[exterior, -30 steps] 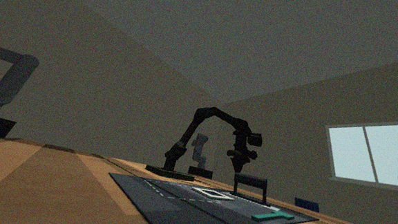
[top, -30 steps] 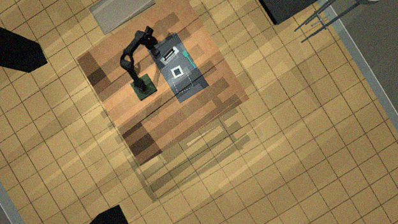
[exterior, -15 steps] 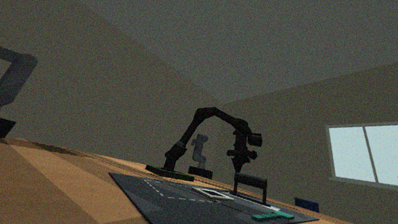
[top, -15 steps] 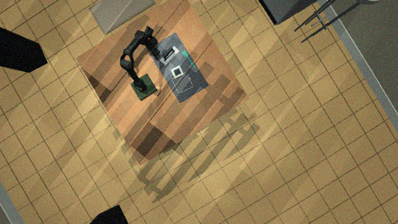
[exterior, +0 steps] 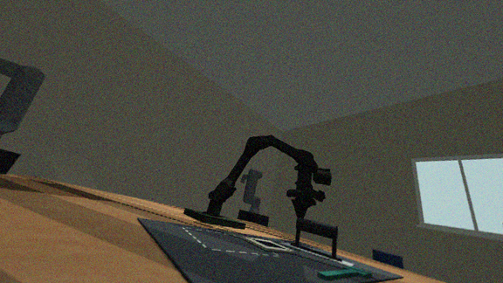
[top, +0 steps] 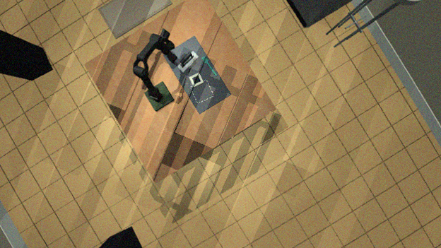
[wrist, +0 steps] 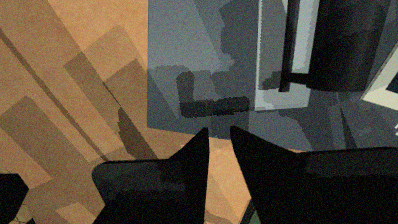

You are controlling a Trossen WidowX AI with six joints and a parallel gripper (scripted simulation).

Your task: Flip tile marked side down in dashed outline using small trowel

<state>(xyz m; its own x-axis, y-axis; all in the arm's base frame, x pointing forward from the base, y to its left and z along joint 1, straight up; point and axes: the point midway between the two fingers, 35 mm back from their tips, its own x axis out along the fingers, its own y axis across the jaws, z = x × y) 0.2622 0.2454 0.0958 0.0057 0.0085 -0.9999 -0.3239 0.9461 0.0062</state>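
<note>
Now: gripper tip 210 mm to the left of the mat, 140 mm short of it and 100 mm above it. From my gripper tip the other things lie so: teal T-shaped tool (270 mm ahead, 170 mm to the right, 80 mm below); then tile (250 mm to the right, 110 mm ahead, 80 mm below).
</note>
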